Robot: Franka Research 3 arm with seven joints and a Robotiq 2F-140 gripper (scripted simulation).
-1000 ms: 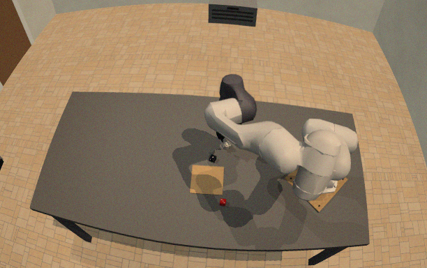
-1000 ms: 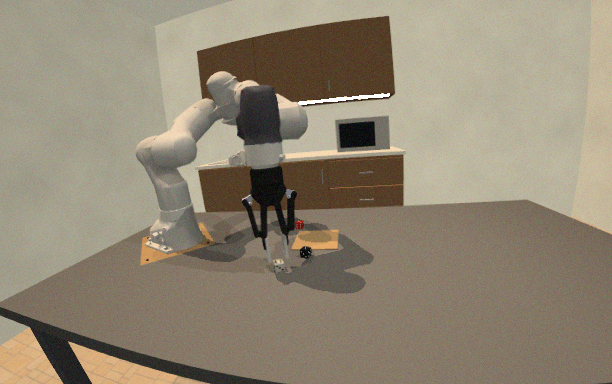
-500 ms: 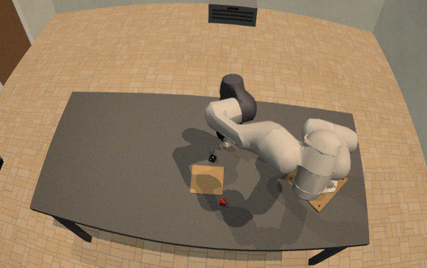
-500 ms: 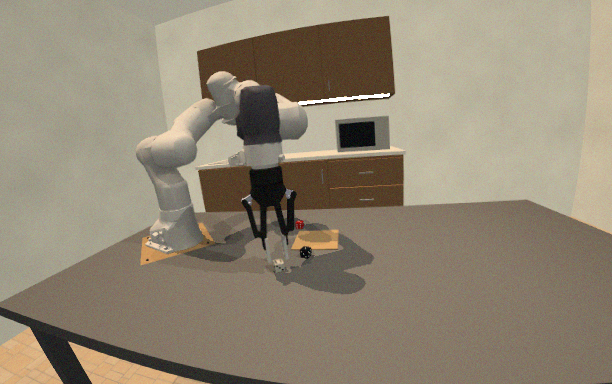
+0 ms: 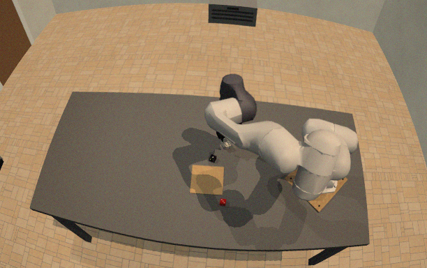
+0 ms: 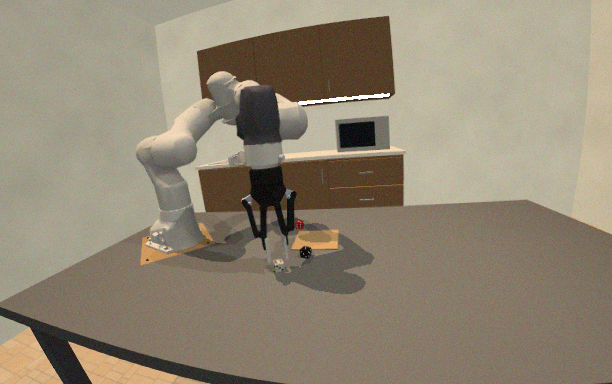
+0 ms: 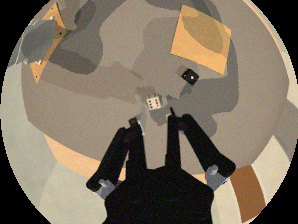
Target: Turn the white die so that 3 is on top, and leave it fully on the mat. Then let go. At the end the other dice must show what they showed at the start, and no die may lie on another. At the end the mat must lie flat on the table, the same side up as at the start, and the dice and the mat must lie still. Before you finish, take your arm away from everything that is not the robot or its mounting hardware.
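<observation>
Right now the white die is 50 mm below my hand. Also, from my hand: red die 290 mm to the left, 50 mm below, 30 mm behind; then black die 80 mm to the left, 50 mm below, 50 mm ahead; then tan mat 190 mm to the left, 60 mm below, 60 mm ahead.
</observation>
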